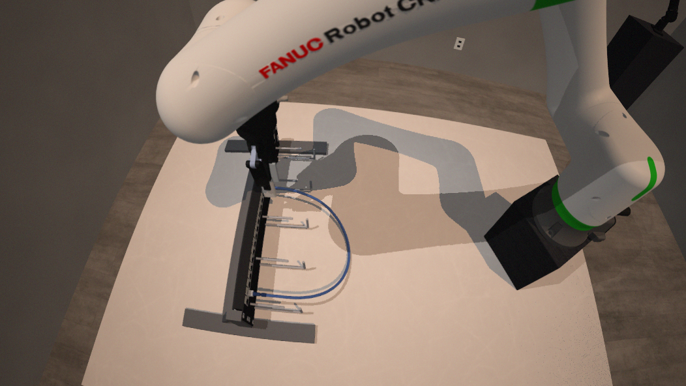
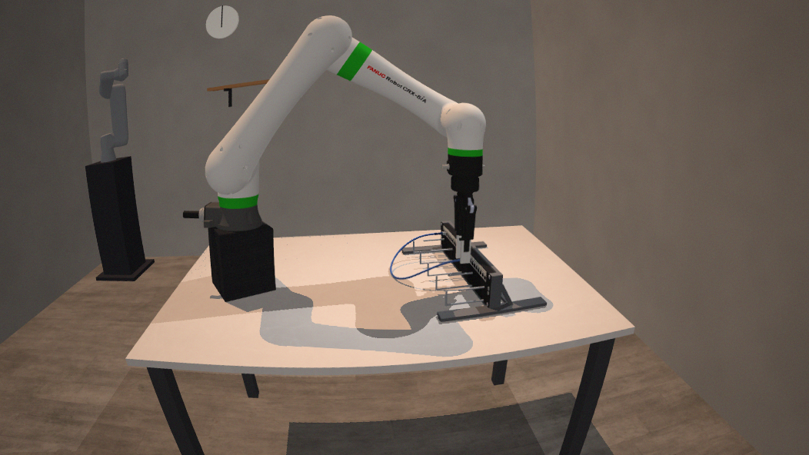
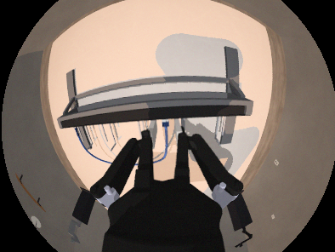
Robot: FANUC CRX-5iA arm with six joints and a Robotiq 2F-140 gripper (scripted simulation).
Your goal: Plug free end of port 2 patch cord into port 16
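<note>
Right now my hand is 1 cm short of the plug and 3 cm above it.
</note>
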